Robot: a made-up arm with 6 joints. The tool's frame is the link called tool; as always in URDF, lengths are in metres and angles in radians. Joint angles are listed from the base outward. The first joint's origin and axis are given. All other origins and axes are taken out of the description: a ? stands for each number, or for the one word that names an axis. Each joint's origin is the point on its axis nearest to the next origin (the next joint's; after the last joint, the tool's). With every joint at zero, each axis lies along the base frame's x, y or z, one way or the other. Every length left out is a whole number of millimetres.
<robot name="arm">
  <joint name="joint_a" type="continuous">
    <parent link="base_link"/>
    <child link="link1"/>
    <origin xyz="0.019 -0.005 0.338" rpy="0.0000 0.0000 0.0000"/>
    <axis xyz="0 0 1"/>
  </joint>
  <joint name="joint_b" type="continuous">
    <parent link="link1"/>
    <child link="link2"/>
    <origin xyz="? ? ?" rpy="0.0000 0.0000 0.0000"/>
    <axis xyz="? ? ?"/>
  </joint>
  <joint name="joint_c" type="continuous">
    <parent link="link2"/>
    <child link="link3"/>
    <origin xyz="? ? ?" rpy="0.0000 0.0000 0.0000"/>
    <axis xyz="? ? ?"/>
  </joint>
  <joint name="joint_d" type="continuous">
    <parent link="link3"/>
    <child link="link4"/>
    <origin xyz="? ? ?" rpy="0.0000 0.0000 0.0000"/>
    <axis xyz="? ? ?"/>
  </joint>
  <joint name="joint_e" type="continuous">
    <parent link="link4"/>
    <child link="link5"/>
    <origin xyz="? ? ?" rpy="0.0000 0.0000 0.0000"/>
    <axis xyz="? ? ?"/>
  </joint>
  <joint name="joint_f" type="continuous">
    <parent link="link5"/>
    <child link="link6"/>
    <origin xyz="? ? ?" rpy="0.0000 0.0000 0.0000"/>
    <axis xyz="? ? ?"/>
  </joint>
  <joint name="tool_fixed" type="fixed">
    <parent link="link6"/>
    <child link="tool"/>
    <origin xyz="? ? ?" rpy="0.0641 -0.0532 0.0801"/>
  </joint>
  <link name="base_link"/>
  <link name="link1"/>
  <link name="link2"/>
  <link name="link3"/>
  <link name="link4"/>
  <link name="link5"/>
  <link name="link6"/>
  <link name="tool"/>
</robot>
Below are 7 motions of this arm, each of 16 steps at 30 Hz.
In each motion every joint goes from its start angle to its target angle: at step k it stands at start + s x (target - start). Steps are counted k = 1, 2, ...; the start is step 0. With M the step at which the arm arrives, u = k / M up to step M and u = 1 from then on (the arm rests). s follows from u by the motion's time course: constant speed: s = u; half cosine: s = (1 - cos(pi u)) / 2; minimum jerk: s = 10 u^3 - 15 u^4 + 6 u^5.
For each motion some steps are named. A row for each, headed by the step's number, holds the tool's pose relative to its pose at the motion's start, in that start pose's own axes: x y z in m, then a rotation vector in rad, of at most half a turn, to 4 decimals.
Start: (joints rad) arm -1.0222 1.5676 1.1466 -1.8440 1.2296 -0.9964
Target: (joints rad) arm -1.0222 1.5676 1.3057 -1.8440 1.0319 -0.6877
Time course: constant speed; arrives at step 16
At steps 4, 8, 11, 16:
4: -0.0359 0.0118 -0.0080 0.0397 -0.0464 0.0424
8: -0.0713 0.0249 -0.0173 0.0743 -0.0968 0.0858
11: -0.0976 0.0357 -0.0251 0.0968 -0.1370 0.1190
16: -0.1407 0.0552 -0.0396 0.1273 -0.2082 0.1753

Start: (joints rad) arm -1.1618 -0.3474 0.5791 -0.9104 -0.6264 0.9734
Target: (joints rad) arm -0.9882 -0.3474 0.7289 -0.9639 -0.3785 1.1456
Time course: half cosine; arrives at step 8
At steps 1, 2, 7, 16:
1: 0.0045 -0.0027 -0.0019 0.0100 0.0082 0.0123
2: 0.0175 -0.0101 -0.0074 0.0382 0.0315 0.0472
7: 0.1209 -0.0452 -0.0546 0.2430 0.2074 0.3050
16: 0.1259 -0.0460 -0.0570 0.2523 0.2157 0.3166

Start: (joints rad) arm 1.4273 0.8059 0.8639 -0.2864 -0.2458 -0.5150
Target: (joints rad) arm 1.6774 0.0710 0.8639 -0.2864 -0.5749 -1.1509
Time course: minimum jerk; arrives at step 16
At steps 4, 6, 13, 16:
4: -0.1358 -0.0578 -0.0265 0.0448 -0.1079 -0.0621
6: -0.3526 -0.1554 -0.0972 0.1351 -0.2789 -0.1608
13: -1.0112 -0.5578 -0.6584 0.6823 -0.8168 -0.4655
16: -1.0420 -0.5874 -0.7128 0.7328 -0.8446 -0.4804

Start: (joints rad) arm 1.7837 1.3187 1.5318 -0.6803 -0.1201 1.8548
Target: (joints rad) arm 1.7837 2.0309 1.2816 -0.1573 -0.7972 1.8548
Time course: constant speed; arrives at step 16
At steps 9, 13, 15, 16:
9: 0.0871 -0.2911 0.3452 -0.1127 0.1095 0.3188
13: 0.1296 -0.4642 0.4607 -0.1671 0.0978 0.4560
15: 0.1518 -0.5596 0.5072 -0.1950 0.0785 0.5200
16: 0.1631 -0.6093 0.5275 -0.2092 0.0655 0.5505

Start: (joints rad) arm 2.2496 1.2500 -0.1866 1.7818 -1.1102 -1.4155
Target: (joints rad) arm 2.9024 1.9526 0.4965 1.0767 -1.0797 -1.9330
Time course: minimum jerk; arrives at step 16
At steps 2, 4, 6, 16:
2: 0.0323 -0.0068 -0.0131 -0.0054 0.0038 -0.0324
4: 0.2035 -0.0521 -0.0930 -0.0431 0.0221 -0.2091
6: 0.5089 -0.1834 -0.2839 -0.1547 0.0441 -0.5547
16: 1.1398 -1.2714 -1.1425 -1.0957 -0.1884 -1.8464

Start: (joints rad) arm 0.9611 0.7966 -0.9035 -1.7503 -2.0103 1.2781
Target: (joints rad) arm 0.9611 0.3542 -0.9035 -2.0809 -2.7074 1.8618
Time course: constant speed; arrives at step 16
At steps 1, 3, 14, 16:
1: -0.0337 -0.0185 -0.0137 -0.0423 0.0241 0.0221
3: -0.1031 -0.0534 -0.0410 -0.1228 0.0792 0.0699
14: -0.5310 -0.1901 -0.1788 -0.4355 0.5141 0.4055
16: -0.6166 -0.2039 -0.1996 -0.4650 0.6099 0.4780

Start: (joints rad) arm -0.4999 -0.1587 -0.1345 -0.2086 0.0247 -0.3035
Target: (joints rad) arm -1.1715 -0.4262 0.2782 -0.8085 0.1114 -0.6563
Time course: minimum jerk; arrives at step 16
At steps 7, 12, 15, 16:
7: -0.0704 0.1162 -0.0098 -0.1114 0.0042 -0.6141
12: -0.1177 0.2983 -0.0657 -0.2333 -0.0205 -1.4400
15: -0.1196 0.3360 -0.0825 -0.2534 -0.0291 -1.6040
16: -0.1196 0.3368 -0.0829 -0.2538 -0.0293 -1.6076

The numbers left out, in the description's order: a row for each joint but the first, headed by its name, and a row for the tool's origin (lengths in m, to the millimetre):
joint_b: xyz -0.008 0.068 0.000, axis 0 1 0
joint_c: xyz -0.027 0.000 1.018, axis 0 1 0
joint_d: xyz 0.028 0.000 0.838, axis 0 0 1
joint_e: xyz -0.019 -0.036 0.000, axis 0 1 0
joint_f: xyz -0.017 0.000 0.151, axis 0 0 1
tool: xyz 0.002 0.018 0.000

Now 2 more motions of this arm.
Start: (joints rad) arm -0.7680 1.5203 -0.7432 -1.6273 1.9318 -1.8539
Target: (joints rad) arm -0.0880 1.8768 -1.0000 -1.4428 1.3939 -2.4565
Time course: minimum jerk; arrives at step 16
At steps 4, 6, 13, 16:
4: -0.0464 0.0402 -0.0954 0.1123 -0.0427 -0.0960
6: -0.1130 0.1232 -0.2540 0.3053 -0.0988 -0.2492
13: -0.2360 0.6385 -0.8180 1.1322 -0.1365 -0.7375
16: -0.2359 0.6859 -0.8512 1.1950 -0.1276 -0.7629

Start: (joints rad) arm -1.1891 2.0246 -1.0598 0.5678 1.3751 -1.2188
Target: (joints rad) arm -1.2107 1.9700 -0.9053 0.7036 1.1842 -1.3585
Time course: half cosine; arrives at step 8
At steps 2, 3, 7, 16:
2: 0.0034 -0.0099 0.0063 0.0089 -0.0217 -0.0058
3: 0.0074 -0.0207 0.0131 0.0197 -0.0450 -0.0116
7: 0.0252 -0.0630 0.0375 0.0731 -0.1317 -0.0276
16: 0.0264 -0.0654 0.0388 0.0766 -0.1364 -0.0281

